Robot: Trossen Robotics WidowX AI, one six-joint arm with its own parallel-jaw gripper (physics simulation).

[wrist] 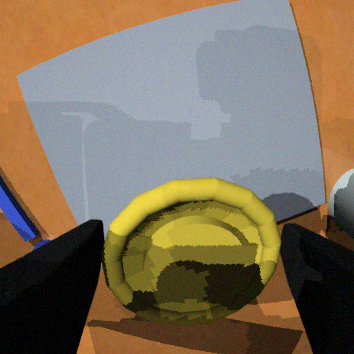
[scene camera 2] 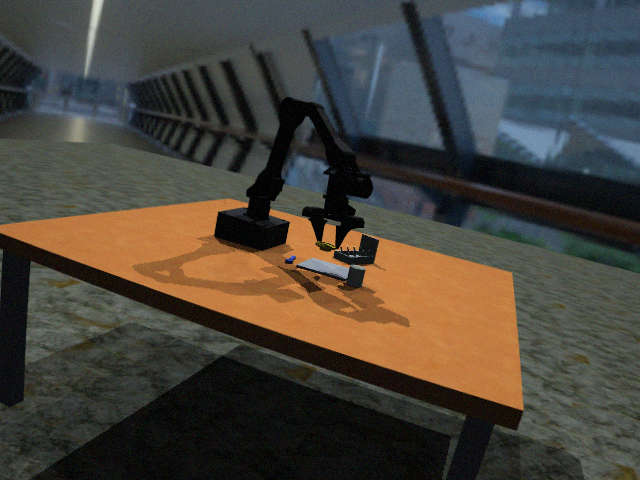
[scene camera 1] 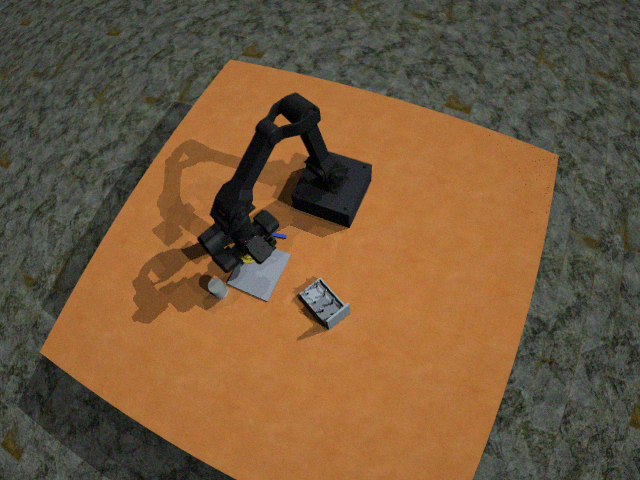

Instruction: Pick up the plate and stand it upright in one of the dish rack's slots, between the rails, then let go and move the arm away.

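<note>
A round yellow plate [scene camera 1: 247, 258] [scene camera 2: 325, 246] [wrist: 195, 190] is held across its width between the fingertips of my gripper [scene camera 2: 328, 244] [wrist: 194, 235]. In scene camera 2 it hangs above the table, close to flat and a little tilted. My gripper is shut on the plate, with one finger at each side of the rim. In scene camera 1 the arm hides the fingers and part of the plate. The grey dish rack [scene camera 1: 339, 315] [scene camera 2: 369, 249] stands on the table, apart from the plate, with a tall end wall and short rails inside.
A flat grey board [scene camera 1: 266, 279] [scene camera 2: 323, 267] [wrist: 150, 65] lies on the table below the gripper. A grey cylinder [scene camera 1: 217, 288] [scene camera 2: 355, 276] [wrist: 345, 205] stands beside the board. A small blue item [scene camera 1: 279, 236] [scene camera 2: 290, 259] [wrist: 17, 212] lies on the board's other side, towards the arm's base.
</note>
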